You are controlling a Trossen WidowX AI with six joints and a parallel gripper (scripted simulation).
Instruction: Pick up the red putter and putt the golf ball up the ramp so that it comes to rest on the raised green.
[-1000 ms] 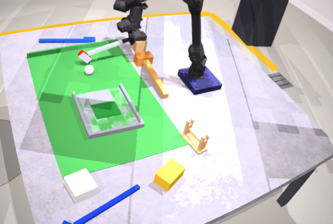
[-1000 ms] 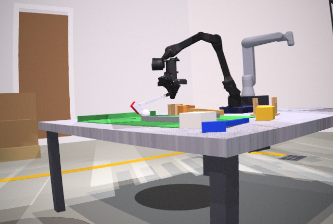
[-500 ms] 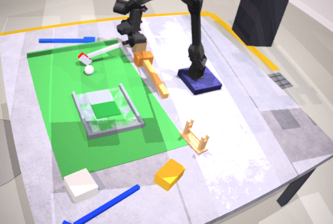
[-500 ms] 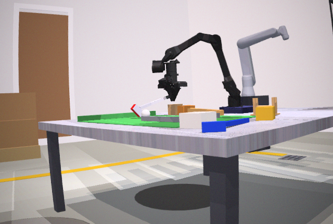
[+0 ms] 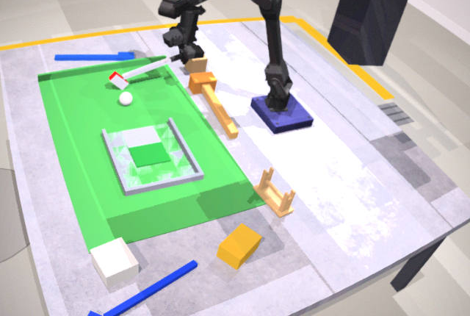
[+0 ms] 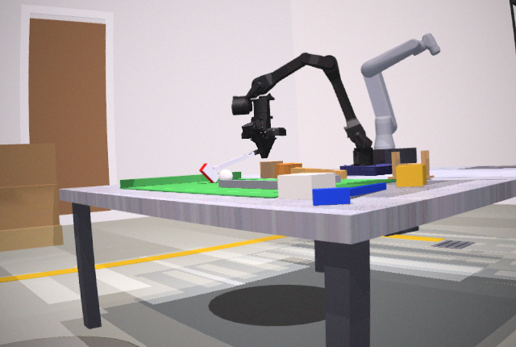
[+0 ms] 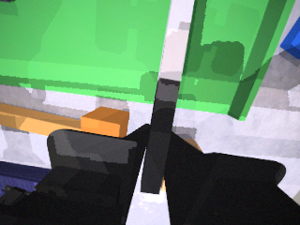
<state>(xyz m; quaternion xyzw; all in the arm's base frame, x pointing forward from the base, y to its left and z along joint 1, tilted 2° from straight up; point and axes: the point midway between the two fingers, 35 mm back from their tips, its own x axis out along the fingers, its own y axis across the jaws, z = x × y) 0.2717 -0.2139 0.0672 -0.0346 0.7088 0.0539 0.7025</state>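
Now: gripper tip 70 mm to the left of the tan block, 70 mm past it and 40 mm above it. From my gripper tip the other things lie so: red putter (120 mm ahead, 20 mm to the left); white golf ball (210 mm ahead, 120 mm to the left, 50 mm below); wooden putter stand (580 mm to the left, 120 mm behind, 40 mm below).
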